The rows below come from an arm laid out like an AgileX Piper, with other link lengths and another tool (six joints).
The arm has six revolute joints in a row. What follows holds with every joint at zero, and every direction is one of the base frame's. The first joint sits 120.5 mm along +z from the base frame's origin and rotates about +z. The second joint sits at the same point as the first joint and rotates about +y. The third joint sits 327.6 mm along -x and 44.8 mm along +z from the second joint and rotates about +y. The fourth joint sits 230.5 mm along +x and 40.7 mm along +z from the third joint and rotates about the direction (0.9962, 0, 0.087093). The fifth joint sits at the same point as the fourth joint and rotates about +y. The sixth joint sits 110.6 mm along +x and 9.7 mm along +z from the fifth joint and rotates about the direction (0.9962, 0, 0.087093). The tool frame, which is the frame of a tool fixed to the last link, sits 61.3 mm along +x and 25 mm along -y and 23.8 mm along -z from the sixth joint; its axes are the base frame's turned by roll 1.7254, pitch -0.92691 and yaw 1.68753 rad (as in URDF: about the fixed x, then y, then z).
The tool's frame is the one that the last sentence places.
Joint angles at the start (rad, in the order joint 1, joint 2, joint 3, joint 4, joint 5, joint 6): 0.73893, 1.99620, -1.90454, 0.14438, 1.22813, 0.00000
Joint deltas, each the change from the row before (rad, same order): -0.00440, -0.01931, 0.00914, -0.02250, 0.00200, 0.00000; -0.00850, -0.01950, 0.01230, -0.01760, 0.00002, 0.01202; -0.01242, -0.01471, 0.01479, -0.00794, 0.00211, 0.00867; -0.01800, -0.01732, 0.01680, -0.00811, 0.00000, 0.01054; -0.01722, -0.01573, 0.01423, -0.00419, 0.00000, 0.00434; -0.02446, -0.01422, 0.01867, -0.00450, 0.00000, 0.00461; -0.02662, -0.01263, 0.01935, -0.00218, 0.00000, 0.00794; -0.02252, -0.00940, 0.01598, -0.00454, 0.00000, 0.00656; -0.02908, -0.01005, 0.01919, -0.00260, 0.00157, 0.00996; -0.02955, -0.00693, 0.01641, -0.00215, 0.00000, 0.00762; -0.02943, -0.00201, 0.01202, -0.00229, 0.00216, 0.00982; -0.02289, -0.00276, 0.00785, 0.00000, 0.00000, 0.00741; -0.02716, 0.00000, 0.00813, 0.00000, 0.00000, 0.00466
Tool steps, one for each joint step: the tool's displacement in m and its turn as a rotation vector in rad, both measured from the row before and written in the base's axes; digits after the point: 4 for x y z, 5 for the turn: 0.0007, -0.0071, 0.0060, -0.01116, -0.02118, -0.00415; 0.0006, -0.0079, 0.0052, -0.00610, -0.01339, -0.01988; 0.0005, -0.0080, 0.0023, -0.00570, -0.00101, -0.02041; 0.0015, -0.0101, 0.0029, -0.00367, -0.00260, -0.02796; 0.0013, -0.0090, 0.0028, -0.00135, -0.00259, -0.02134; 0.0025, -0.0116, 0.0010, -0.00526, 0.00198, -0.02883; 0.0024, -0.0119, 0.0000, -0.00396, 0.00616, -0.03408; 0.0022, -0.0103, -0.0004, -0.00600, 0.00439, -0.02869; 0.0022, -0.0126, -0.0010, -0.00581, 0.00980, -0.03835; 0.0028, -0.0121, -0.0015, -0.00510, 0.00858, -0.03673; 0.0032, -0.0116, -0.0024, -0.00587, 0.01138, -0.03856; 0.0024, -0.0086, -0.0010, -0.00077, 0.00592, -0.02995; 0.0033, -0.0100, -0.0021, -0.00269, 0.00809, -0.03161
